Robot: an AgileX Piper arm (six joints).
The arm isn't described. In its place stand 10 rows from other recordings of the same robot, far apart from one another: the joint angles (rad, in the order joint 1, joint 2, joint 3, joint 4, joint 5, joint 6), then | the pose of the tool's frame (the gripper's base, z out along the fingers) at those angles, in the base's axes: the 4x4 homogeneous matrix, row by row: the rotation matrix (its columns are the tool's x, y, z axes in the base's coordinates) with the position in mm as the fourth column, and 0 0 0 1 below.
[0.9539 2.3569 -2.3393 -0.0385 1.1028 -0.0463] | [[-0.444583, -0.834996, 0.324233, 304.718], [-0.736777, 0.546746, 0.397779, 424.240], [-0.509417, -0.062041, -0.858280, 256.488], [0, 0, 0, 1]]
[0.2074 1.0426 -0.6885 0.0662 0.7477 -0.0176] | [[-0.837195, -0.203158, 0.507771, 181.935], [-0.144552, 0.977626, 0.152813, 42.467], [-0.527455, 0.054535, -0.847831, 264.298], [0, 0, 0, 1]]
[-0.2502 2.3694 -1.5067 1.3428 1.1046 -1.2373] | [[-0.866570, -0.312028, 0.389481, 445.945], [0.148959, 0.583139, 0.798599, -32.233], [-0.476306, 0.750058, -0.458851, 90.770], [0, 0, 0, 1]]
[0.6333 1.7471 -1.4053 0.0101 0.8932 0.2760] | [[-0.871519, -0.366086, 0.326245, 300.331], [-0.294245, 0.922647, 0.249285, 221.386], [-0.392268, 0.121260, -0.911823, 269.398], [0, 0, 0, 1]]
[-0.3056 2.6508 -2.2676 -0.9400 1.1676 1.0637] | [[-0.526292, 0.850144, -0.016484, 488.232], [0.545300, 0.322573, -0.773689, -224.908], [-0.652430, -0.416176, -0.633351, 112.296], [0, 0, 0, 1]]
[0.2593 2.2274 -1.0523 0.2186 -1.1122 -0.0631] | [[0.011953, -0.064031, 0.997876, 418.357], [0.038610, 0.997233, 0.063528, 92.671], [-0.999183, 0.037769, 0.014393, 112.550], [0, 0, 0, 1]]
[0.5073 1.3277 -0.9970 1.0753 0.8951 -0.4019] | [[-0.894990, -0.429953, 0.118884, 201.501], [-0.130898, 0.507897, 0.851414, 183.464], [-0.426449, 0.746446, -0.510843, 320.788], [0, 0, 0, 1]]
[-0.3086 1.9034 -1.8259 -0.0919 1.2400 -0.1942] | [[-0.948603, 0.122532, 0.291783, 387.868], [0.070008, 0.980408, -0.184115, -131.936], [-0.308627, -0.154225, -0.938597, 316.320], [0, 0, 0, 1]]
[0.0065 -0.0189 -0.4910 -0.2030 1.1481 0.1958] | [[-0.496826, 0.207611, 0.842652, -11.397], [0.106206, 0.978211, -0.178391, -16.806], [-0.861327, 0.000865, -0.508050, 269.204], [0, 0, 0, 1]]
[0.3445 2.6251 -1.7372 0.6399 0.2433 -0.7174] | [[-0.749940, -0.478411, 0.456851, 469.830], [-0.365419, 0.875293, 0.316751, 182.486], [-0.551416, 0.070602, -0.831238, -11.456], [0, 0, 0, 1]]
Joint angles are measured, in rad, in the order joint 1, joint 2, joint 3, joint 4, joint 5, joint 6. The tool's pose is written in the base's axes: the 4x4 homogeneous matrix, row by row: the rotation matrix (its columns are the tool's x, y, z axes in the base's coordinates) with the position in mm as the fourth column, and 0 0 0 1 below. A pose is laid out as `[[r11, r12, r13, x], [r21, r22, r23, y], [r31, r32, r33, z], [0, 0, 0, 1]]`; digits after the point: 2 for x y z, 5 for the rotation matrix.
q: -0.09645 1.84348 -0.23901 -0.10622 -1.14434 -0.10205
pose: [[-0.36168, -0.04671, 0.93113, 232.66], [-0.11061, 0.99384, 0.00689, -13.68], [-0.92572, -0.10050, -0.36462, 102.17], [0, 0, 0, 1]]
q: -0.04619 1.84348 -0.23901 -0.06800 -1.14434 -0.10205
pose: [[-0.36019, -0.05871, 0.93103, 233.18], [-0.11309, 0.99341, 0.01889, -5.14], [-0.92600, -0.09848, -0.36445, 102.19], [0, 0, 0, 1]]
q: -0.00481 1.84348 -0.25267 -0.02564 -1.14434 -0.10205
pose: [[-0.34755, -0.05647, 0.93596, 237.19], [-0.11072, 0.99367, 0.01884, 0.98], [-0.93110, -0.09708, -0.35161, 103.86], [0, 0, 0, 1]]
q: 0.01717 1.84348 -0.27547 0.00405 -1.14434 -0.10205
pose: [[-0.32707, -0.04670, 0.94384, 243.54], [-0.10584, 0.99430, 0.01252, 3.85], [-0.93905, -0.09580, -0.33015, 106.76], [0, 0, 0, 1]]
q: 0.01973 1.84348 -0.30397 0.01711 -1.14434 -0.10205
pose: [[-0.30129, -0.03361, 0.95294, 251.40], [-0.10078, 0.99490, 0.00322, 3.54], [-0.94819, -0.09507, -0.30314, 110.59], [0, 0, 0, 1]]
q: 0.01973 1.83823 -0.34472 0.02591 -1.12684 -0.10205
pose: [[-0.27503, -0.02230, 0.96118, 262.05], [-0.09621, 0.99535, -0.00443, 3.04], [-0.95661, -0.09370, -0.27589, 116.29], [0, 0, 0, 1]]
